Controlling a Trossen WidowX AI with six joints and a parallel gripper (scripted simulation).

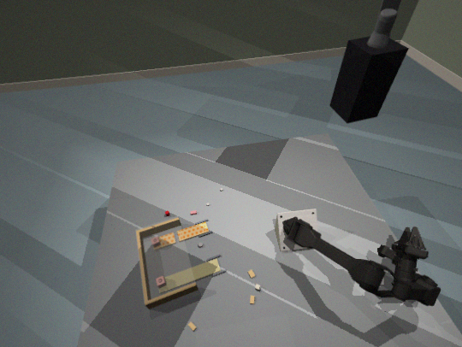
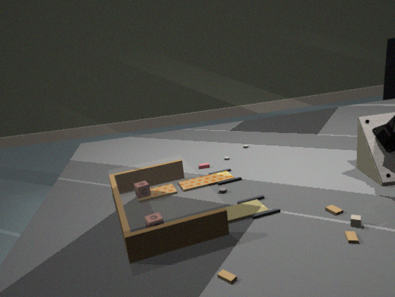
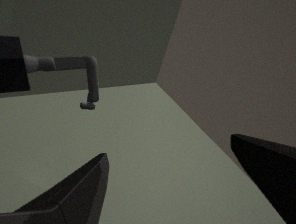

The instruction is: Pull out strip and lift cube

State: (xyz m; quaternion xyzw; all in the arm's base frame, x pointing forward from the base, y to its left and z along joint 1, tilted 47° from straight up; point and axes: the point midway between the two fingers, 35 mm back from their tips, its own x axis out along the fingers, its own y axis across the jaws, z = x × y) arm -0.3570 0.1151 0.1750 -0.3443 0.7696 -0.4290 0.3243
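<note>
The grey disc is 75 cm ahead of my gripper tip, 25 cm to the right of it and 20 cm below it. From my gripper tip the other things lie so: white cube: 57 cm ahead, 1 cm to the right, 20 cm below; pink block: 76 cm ahead, 43 cm to the right, 20 cm below.
</note>
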